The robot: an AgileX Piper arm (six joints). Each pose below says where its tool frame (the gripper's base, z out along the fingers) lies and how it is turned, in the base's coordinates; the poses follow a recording.
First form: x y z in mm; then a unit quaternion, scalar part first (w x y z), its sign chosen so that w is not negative.
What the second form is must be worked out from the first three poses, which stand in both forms.
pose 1, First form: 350.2 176.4 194.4 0.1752 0.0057 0.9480 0.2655
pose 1, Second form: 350.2 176.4 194.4 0.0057 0.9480 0.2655 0.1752
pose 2, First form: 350.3 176.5 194.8 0.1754 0.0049 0.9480 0.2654
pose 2, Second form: 350.3 176.5 194.8 0.0049 0.9480 0.2654 0.1754
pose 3, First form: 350.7 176.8 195.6 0.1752 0.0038 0.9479 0.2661
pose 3, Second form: 350.7 176.8 195.6 0.0038 0.9479 0.2661 0.1752
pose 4, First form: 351.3 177.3 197.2 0.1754 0.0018 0.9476 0.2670
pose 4, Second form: 351.3 177.3 197.2 0.0018 0.9476 0.2670 0.1754
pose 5, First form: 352.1 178.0 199.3 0.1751 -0.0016 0.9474 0.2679
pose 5, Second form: 352.1 178.0 199.3 -0.0016 0.9474 0.2679 0.1751
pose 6, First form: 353.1 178.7 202.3 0.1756 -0.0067 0.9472 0.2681
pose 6, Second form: 353.1 178.7 202.3 -0.0067 0.9472 0.2681 0.1756
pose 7, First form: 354.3 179.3 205.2 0.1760 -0.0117 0.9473 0.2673
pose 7, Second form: 354.3 179.3 205.2 -0.0117 0.9473 0.2673 0.1760
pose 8, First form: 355.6 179.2 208.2 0.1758 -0.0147 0.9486 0.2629
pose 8, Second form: 355.6 179.2 208.2 -0.0147 0.9486 0.2629 0.1758
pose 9, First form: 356.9 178.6 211.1 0.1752 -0.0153 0.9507 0.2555
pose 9, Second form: 356.9 178.6 211.1 -0.0153 0.9507 0.2555 0.1752
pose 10, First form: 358.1 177.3 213.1 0.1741 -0.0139 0.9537 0.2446
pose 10, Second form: 358.1 177.3 213.1 -0.0139 0.9537 0.2446 0.1741
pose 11, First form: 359.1 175.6 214.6 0.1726 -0.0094 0.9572 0.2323
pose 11, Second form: 359.1 175.6 214.6 -0.0094 0.9572 0.2323 0.1726
